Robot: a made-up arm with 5 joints.
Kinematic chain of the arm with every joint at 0, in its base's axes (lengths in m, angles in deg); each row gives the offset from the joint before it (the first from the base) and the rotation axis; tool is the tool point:
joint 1: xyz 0 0 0.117 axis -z
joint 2: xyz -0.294 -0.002 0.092 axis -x
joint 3: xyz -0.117 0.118 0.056 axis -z
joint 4: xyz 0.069 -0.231 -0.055 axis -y
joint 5: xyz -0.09 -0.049 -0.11 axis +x
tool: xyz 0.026 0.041 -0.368
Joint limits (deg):
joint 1: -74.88..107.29
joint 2: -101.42..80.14
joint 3: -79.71..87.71
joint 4: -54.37..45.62
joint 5: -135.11..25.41
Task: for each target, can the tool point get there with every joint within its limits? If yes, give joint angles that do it. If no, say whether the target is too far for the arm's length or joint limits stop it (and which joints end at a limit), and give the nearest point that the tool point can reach.
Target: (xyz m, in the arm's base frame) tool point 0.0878 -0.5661 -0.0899
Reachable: yes | joints -50.13 28.84 -8.75 -3.11 -17.24
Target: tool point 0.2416 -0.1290 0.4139
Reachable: yes | joints -54.73 31.72 -43.25 -38.18 -111.98
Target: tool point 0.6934 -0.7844 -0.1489
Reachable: no: joint limits stop it (at a limit: joint 1, joint 4) | nearest point 0.3810 -0.6417 -0.0098 | short by 0.371 m
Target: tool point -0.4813 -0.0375 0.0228
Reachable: yes | joints 49.77 35.49 -62.87 -30.92 -3.85
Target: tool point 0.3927 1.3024 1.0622
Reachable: no: too far | nearest point 0.2749 0.9118 0.6149 | short by 0.605 m
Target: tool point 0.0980 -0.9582 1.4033
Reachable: no: too far | nearest point 0.0672 -0.6765 0.6792 | short by 0.778 m
